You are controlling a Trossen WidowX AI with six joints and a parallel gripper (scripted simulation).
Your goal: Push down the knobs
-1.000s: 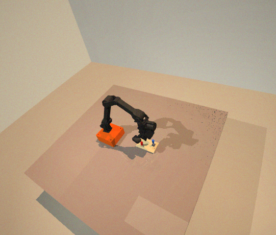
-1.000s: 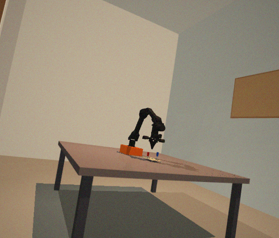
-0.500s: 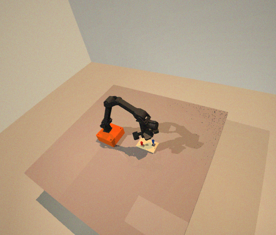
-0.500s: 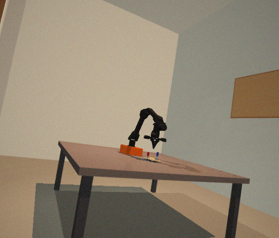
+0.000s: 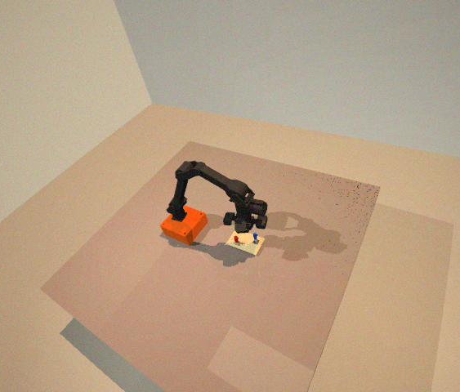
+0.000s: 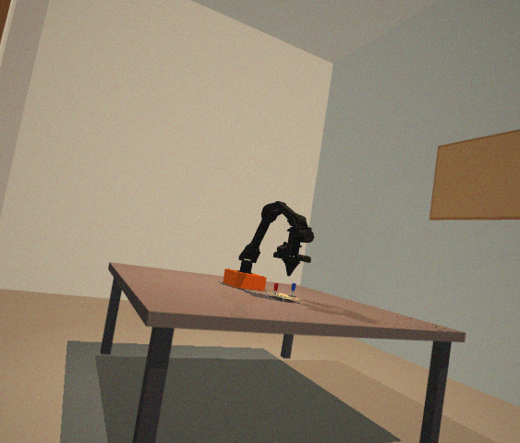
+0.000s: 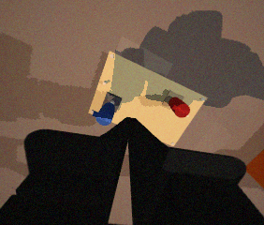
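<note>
Now: gripper tip 3 cm short of the blue knob, 2 cm to the right of it and 4 cm above it. The rest, counted from my gripper tip: red knob 6 cm behind, 1 cm to the right, 6 cm below.
</note>
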